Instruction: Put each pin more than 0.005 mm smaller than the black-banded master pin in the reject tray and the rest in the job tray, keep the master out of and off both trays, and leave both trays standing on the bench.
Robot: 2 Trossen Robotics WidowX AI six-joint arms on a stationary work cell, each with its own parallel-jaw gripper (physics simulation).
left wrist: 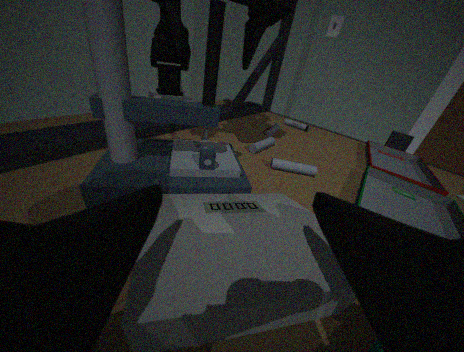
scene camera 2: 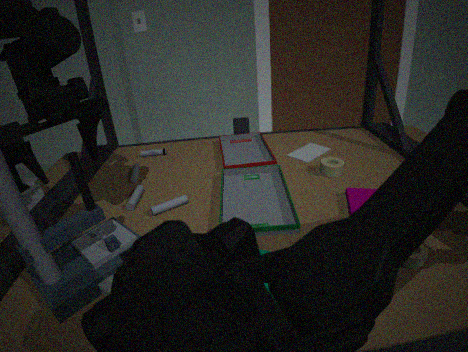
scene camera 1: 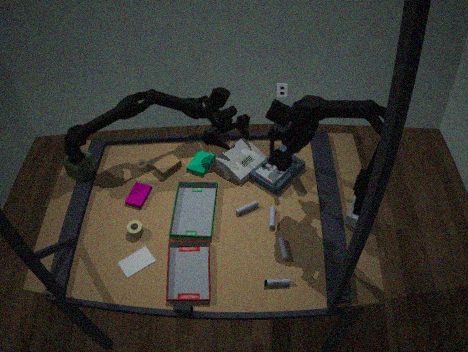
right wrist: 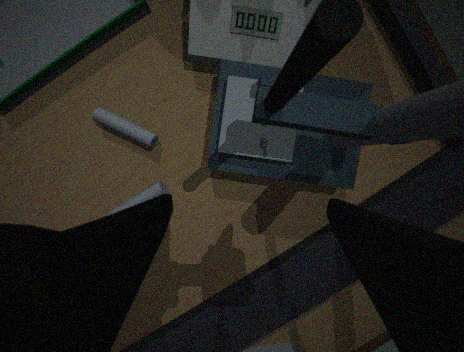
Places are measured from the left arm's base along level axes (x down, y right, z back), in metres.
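Pixels of known places: left gripper, fingertip midpoint: [left wrist: 239,196] [scene camera 1: 240,144]; right gripper, fingertip midpoint: [scene camera 2: 72,171] [right wrist: 250,204]; left arm's base, origin of the base link: [scene camera 1: 76,158]; right arm's base, origin of the base link: [left wrist: 169,92].
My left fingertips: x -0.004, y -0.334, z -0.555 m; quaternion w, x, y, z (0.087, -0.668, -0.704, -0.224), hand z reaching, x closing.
For each thing: its top centre in the pictures, then the offset to it from my left fingertips.
- black-banded master pin, middle of its top: [scene camera 1: 277,281] [scene camera 2: 153,149] [left wrist: 298,122] dx +0.065, dy +0.397, dz -0.339 m
- green-rimmed job tray, middle of its top: [left wrist: 415,211] [right wrist: 34,5] [scene camera 2: 254,192] [scene camera 1: 193,207] dx +0.064, dy +0.273, dz +0.027 m
- red-rimmed reject tray, middle of its top: [scene camera 2: 244,146] [scene camera 1: 188,269] [left wrist: 399,160] dx +0.065, dy +0.485, dz -0.085 m
- green box, middle of its top: [scene camera 1: 201,161] dx +0.067, dy +0.079, dz +0.122 m
- brown block, middle of its top: [scene camera 1: 166,162] dx +0.051, dy +0.153, dz +0.224 m
- magenta box, middle of its top: [scene camera 2: 366,201] [scene camera 1: 138,193] dx +0.068, dy +0.315, dz +0.242 m
- tape roll, middle of its top: [scene camera 2: 332,161] [scene camera 1: 134,226] dx +0.056, dy +0.443, dz +0.158 m
- white card, middle of its top: [scene camera 2: 309,151] [scene camera 1: 136,261] dx +0.081, dy +0.543, dz +0.084 m
Three plain grey pins [scene camera 1: 247,208] [scene camera 1: 272,218] [scene camera 1: 284,248] lie apart on the bench. The black-banded master pin [scene camera 1: 277,283] [scene camera 2: 152,152] lies near the front edge. The green-rimmed job tray [scene camera 1: 194,210] [scene camera 2: 255,200] and red-rimmed reject tray [scene camera 1: 189,270] [scene camera 2: 247,150] stand end to end, both empty. The blue-grey gauge stand [scene camera 1: 276,186] [right wrist: 320,110] adjoins the white readout unit [left wrist: 225,250] [right wrist: 210,42], which shows 0.000 in the right wrist view. My left gripper [left wrist: 239,196] is open above the readout. My right gripper [right wrist: 250,204] is open beside the gauge stand, holding nothing.
A green box [scene camera 1: 201,163] and a brown block [scene camera 1: 166,166] lie behind the job tray. A magenta box [scene camera 1: 138,195], a tape roll [scene camera 1: 134,229] and a white card [scene camera 1: 137,261] lie at the picture's left. Dark frame bars border the bench.
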